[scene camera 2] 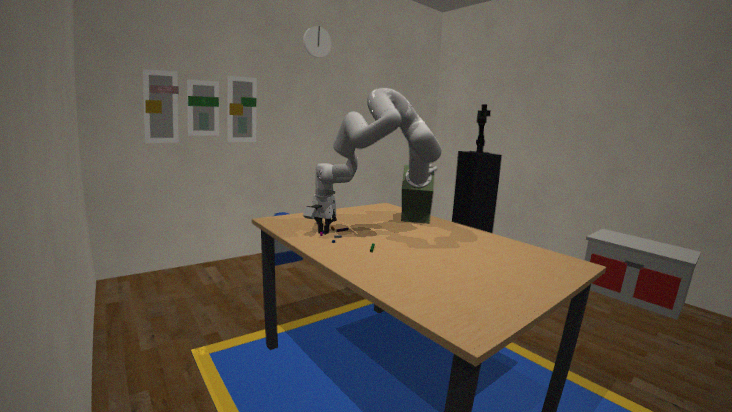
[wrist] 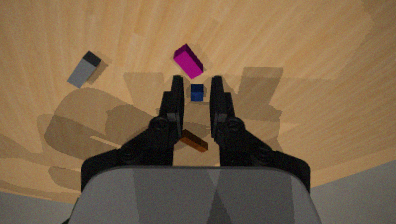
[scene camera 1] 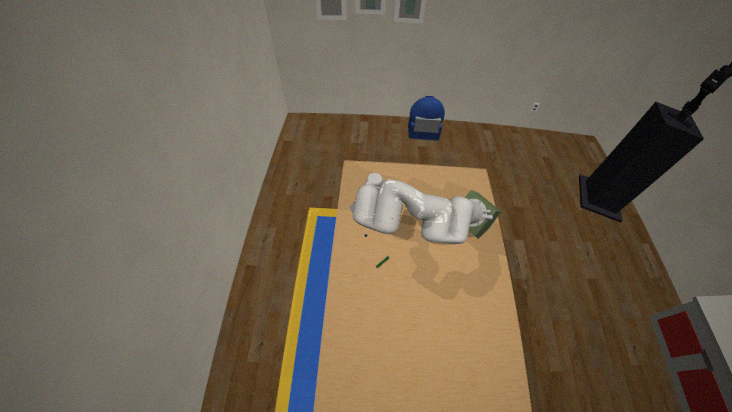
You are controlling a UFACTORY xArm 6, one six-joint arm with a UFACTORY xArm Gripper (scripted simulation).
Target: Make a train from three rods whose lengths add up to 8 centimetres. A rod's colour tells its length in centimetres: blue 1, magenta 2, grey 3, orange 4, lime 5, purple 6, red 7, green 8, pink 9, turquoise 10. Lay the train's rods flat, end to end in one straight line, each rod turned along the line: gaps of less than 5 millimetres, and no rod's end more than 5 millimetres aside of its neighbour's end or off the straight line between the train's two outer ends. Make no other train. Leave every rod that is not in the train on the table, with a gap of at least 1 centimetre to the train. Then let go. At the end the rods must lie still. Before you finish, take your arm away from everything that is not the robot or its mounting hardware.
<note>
In view: the gripper (scene camera 2: pixel 323 233).
The gripper is seen too in the wrist view (wrist: pixel 197 89).
</note>
